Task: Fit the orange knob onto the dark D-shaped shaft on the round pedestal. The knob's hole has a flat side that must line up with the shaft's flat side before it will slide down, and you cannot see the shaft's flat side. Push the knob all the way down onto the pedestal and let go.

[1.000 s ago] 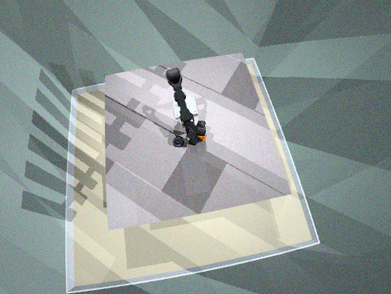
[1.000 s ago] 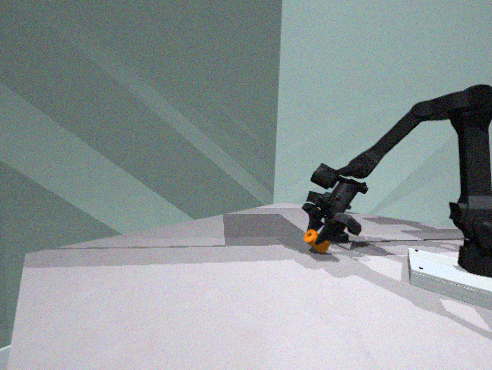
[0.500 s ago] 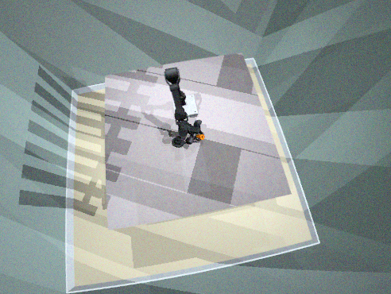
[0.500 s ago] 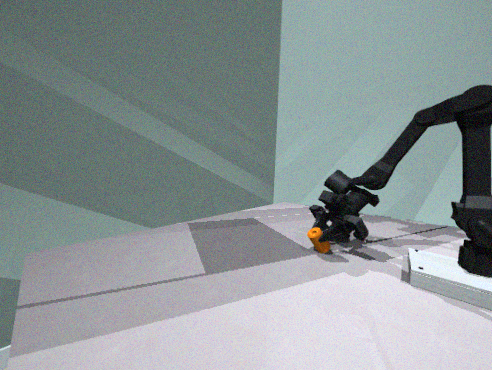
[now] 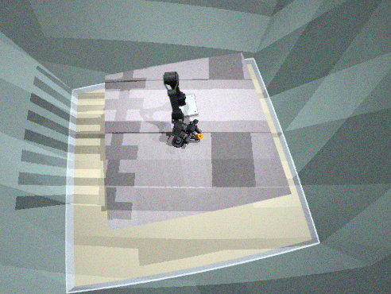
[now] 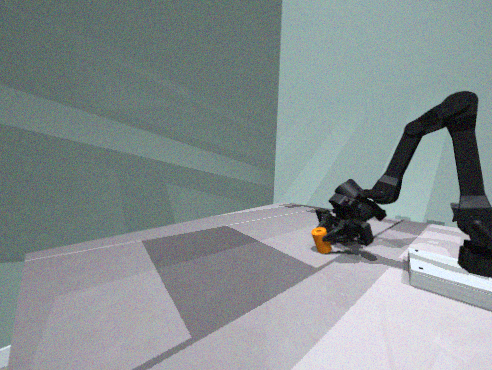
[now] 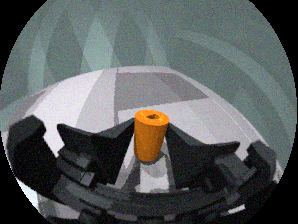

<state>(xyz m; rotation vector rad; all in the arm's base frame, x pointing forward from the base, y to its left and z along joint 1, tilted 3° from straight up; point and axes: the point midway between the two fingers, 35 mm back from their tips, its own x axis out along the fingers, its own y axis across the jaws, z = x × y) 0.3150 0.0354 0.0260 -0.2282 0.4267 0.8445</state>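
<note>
Right now my gripper tip is 1 cm past the orange knob, 1 cm to the left of it and 1 cm above it. From my gripper tip the other things lie so: dark round pedestal (3 cm behind, 16 cm to the right, 2 cm below).
</note>
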